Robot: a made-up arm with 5 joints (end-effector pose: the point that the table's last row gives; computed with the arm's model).
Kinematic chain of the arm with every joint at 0, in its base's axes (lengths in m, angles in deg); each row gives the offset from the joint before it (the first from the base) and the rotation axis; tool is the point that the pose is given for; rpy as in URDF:
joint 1: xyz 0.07 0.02 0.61 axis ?
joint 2: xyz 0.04 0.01 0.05 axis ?
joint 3: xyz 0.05 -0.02 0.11 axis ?
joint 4: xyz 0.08 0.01 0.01 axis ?
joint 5: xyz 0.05 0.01 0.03 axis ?
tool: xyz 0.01 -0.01 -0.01 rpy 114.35 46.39 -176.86
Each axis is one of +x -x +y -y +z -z.
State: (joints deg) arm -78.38 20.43 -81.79 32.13 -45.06
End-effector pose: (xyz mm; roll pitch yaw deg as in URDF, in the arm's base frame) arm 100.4 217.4 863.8 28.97 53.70 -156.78
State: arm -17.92 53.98 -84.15 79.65 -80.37
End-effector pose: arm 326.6 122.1 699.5 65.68 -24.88 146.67
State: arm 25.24 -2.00 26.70 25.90 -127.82
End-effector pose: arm 281.9 -53.3 718.9 50.82 -52.66 75.89
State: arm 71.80 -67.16 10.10 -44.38 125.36
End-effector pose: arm 57.9 81.1 871.4 -56.03 49.84 170.05
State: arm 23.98 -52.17 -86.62 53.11 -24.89
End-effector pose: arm -14.8 63.4 873.2 -67.60 47.51 -0.37
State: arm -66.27 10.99 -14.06 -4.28 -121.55
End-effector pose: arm 147.0 254.3 806.9 -5.69 -14.82 -154.93
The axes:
joint 1: -z
joint 2: +y
joint 3: +y
joint 4: +y
joint 5: -x

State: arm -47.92 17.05 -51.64 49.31 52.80
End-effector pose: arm 238.1 200.2 819.8 165.08 12.67 -94.16
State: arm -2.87 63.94 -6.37 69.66 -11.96
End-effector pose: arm 259.9 31.8 542.5 139.68 -79.01 146.50
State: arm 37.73 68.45 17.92 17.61 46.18
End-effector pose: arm 218.2 -99.9 509.2 92.93 -51.52 -155.89
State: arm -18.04 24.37 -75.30 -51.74 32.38
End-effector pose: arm 198.8 57.9 860.6 -61.29 32.84 -11.92
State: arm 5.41 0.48 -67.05 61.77 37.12
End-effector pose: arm 239.9 -0.1 879.9 164.14 37.61 -149.28
